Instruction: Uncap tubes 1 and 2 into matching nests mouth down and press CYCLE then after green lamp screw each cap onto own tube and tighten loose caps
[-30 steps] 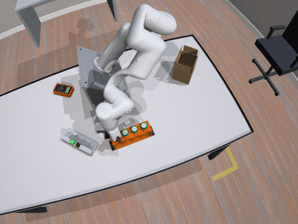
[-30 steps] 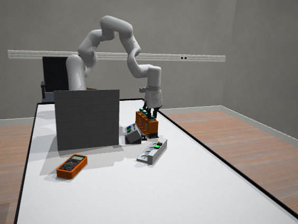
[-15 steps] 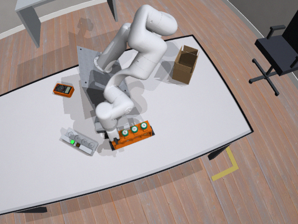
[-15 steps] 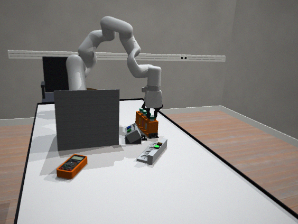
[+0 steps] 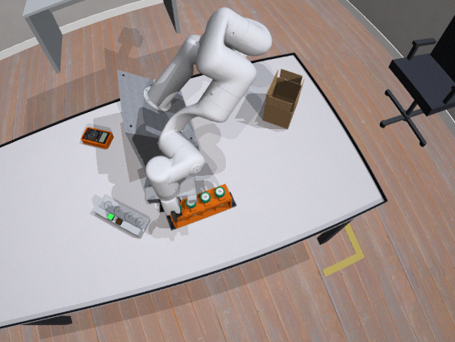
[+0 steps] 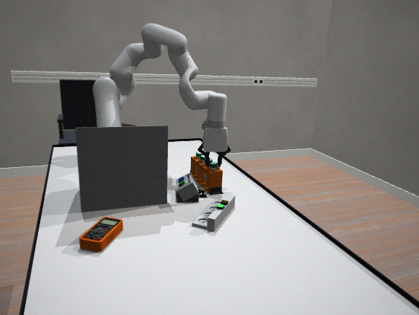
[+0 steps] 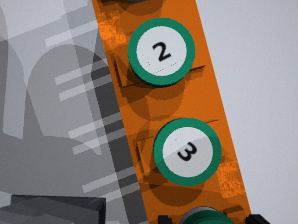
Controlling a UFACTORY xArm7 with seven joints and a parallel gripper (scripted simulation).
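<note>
The green key lies 150 mm behind my hand, 60 mm to the right of it and 60 mm below it. Also, from my hand: orange multimeter 470 mm behind, 280 mm to the right, 110 mm below; then grey key housing 130 mm behind, 40 mm to the right, 70 mm below; then blue key 140 mm behind, 10 mm to the right, 60 mm below.
</note>
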